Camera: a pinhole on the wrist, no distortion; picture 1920 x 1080 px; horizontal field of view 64.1 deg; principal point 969.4 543.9 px. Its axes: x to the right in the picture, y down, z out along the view. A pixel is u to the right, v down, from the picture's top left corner.
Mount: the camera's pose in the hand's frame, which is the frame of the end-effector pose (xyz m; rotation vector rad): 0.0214 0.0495 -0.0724 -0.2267 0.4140 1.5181
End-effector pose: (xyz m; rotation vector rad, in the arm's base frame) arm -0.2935 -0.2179 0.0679 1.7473 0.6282 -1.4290
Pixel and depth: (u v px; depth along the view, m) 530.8 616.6 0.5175
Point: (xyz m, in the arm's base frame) -0.4528 -0.6665 0.0106
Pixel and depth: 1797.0 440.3 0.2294
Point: -0.1305 -0.4391 0.0646
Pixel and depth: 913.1 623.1 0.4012
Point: -0.3038 -0.5798 0.0504
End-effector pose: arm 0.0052 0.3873 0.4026 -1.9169 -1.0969 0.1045
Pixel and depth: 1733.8 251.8 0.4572
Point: 0.2739 0.5771 -0.0062
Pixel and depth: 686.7 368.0 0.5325
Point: -0.0038 0.7520 0.0647
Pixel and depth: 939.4 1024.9 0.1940
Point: 0.0255 0.4244 0.2385
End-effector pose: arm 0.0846 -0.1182 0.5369 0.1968 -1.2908 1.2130
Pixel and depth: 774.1 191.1 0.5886
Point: -0.4127 -0.2379 0.7851
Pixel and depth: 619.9 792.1 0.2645
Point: -0.1163 -0.2079 0.5654
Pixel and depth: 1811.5 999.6 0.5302
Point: -0.5012 -0.1504 0.3292
